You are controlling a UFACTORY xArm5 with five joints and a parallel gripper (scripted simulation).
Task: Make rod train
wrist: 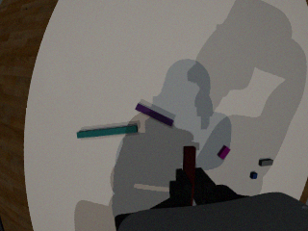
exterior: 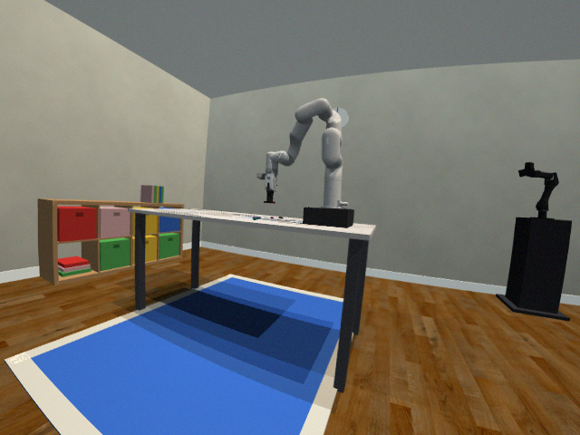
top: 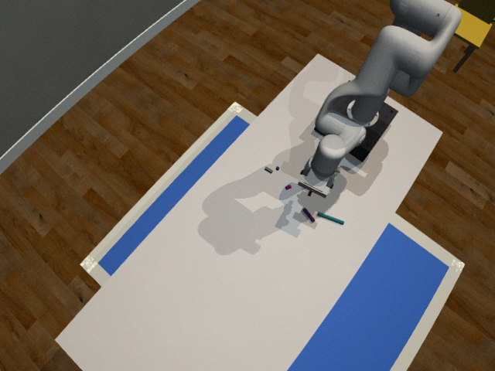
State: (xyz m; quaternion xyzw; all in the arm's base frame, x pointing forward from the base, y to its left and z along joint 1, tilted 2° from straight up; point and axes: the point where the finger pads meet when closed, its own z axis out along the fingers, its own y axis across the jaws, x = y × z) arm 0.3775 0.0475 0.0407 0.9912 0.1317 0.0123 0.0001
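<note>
My hand is 12 cm above the magenta rod, 8 cm to the left of it and 2 cm short of it. Also, from my hand: turquoise rod (12 cm to the left, 12 cm below, 1 cm ahead); red rod (2 cm below); purple rod (12 cm below, 6 cm ahead, 5 cm to the left).
</note>
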